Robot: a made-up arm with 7 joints.
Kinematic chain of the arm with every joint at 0, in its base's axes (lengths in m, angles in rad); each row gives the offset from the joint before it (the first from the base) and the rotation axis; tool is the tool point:
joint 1: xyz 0 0 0.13 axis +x
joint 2: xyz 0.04 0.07 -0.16 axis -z
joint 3: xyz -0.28 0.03 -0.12 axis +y
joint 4: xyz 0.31 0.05 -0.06 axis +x
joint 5: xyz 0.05 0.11 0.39 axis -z
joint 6: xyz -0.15 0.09 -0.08 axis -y
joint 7: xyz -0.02 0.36 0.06 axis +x
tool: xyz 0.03 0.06 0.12
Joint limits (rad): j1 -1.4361..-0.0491 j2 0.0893..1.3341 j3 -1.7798..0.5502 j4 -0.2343..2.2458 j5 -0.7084..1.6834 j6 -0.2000..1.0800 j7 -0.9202..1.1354
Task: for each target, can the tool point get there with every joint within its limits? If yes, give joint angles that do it. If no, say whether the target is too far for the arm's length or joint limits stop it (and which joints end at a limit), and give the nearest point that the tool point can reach.
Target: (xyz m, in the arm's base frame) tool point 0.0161 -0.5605 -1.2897
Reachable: no: joint limits stop it (at a limit: joint 1, joint 3) | nearest point 0.0223 -0.2896 -0.9253 | short by 0.454 m
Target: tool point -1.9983 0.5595 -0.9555
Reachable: no: too far | nearest point -0.9501 0.2886 -0.4300 | short by 1.203 m
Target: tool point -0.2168 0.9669 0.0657
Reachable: yes | joints -0.6515 1.1172 -1.4582 0.6546 1.2620 0.0953 0.3557
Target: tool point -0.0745 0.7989 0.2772
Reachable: yes | joints -0.6265 0.6289 -0.7255 0.7300 0.6276 0.7717 -0.5337
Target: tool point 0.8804 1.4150 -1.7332
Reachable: no: too far | nearest point 0.3752 0.6908 -0.7796 | short by 1.300 m
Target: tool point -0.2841 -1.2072 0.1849
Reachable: no: joint limits stop it (at a limit: joint 2, joint 3, joint 4, joint 5) | nearest point -0.2335 -1.0260 0.1767 | short by 0.188 m
